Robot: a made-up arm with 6 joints. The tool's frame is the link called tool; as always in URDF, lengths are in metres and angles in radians. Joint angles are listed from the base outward. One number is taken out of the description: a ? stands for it. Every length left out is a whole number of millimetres.
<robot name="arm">
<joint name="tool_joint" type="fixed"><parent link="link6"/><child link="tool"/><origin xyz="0 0 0" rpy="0 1.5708 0"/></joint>
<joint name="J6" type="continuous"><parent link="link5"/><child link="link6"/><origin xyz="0 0 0" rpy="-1.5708 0 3.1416"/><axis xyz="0 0 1"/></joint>
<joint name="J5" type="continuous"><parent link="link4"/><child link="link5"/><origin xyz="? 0 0" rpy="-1.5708 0 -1.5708"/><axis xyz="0 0 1"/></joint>
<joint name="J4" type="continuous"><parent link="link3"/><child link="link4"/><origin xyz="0 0.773 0" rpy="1.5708 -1.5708 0"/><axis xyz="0 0 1"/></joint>
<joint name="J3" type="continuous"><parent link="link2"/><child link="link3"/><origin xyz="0 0.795 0" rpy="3.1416 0 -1.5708"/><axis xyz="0 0 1"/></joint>
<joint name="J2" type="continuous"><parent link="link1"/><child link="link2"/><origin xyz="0 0 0" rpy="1.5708 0 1.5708"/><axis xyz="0 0 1"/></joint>
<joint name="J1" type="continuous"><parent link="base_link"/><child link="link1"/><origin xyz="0 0 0.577" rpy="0 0 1.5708"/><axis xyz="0 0 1"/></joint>
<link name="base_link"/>
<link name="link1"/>
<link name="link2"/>
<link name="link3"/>
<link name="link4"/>
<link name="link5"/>
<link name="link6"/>
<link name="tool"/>
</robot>
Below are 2 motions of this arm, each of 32 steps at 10 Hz.
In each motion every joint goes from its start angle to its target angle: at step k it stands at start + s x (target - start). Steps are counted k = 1, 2, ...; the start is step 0. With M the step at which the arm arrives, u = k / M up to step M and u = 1 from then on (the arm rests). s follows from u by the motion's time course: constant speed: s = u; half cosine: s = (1 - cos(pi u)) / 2; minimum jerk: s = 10 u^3 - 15 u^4 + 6 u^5.
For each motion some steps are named. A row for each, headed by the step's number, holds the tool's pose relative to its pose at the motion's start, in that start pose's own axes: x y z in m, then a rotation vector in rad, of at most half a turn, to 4 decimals.
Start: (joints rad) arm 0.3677 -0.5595 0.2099 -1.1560 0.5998 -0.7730
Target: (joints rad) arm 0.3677 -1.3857 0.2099 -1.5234 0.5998 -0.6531
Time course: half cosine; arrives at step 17
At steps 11, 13, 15, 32:
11: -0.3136 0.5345 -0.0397 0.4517 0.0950 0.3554
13: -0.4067 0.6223 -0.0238 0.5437 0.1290 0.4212
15: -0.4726 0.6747 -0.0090 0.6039 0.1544 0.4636
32: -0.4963 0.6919 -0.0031 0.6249 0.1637 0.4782

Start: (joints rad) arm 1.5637 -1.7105 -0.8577 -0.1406 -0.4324 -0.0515
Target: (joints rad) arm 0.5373 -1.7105 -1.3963 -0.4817 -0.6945 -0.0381
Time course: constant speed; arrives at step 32
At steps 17, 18, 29, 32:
17: -0.0418 0.0572 -0.2263 0.0605 0.2879 -0.5104
18: -0.0463 0.0586 -0.2400 0.0708 0.3001 -0.5419
29: -0.1094 0.0760 -0.3936 0.2288 0.3878 -0.8862
32: -0.1296 0.0834 -0.4364 0.2852 0.3952 -0.9777

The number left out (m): 0.263
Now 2 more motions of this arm.
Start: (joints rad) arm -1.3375 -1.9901 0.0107 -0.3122 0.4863 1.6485
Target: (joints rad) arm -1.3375 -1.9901 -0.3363 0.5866 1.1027 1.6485
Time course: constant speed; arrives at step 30
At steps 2, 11, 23, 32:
2: -0.0021 0.0007 -0.0050 -0.0555 -0.0219 -0.0206
11: -0.0089 0.0059 -0.0156 -0.2823 -0.1620 -0.1105
23: -0.0153 0.0254 -0.0015 -0.5071 -0.4432 -0.2179
32: -0.0216 0.0467 0.0195 -0.5861 -0.6476 -0.2710

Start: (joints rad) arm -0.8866 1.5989 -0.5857 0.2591 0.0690 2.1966
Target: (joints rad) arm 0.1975 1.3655 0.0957 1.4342 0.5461 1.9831
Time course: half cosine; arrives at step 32
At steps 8, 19, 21, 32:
8: -0.0496 -0.1808 -0.0568 -0.2877 0.1703 -0.0851
19: -0.2281 -0.8503 0.2131 -1.3792 0.4985 -0.3731
21: -0.2458 -0.9437 0.3386 -1.5903 0.5133 -0.4175
32: -0.2536 -1.0984 0.7936 -2.2156 0.4780 -0.5128

